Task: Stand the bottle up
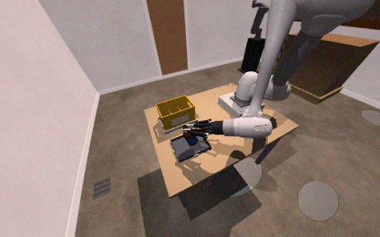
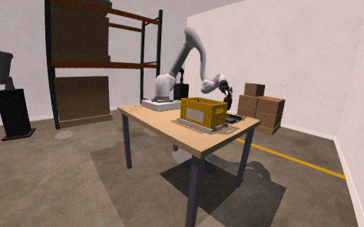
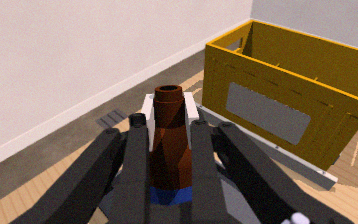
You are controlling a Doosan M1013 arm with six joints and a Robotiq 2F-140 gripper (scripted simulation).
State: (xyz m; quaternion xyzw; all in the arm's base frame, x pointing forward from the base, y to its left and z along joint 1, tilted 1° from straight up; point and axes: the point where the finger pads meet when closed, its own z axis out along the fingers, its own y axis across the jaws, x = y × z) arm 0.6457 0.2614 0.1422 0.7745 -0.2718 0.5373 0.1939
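Right now my hand is 60 mm above the brown bottle. The rest, counted from my hand: yellow crate 10 mm ahead, 310 mm to the right, 130 mm below; dark grey tray 10 mm behind, 20 mm to the right, 200 mm below.
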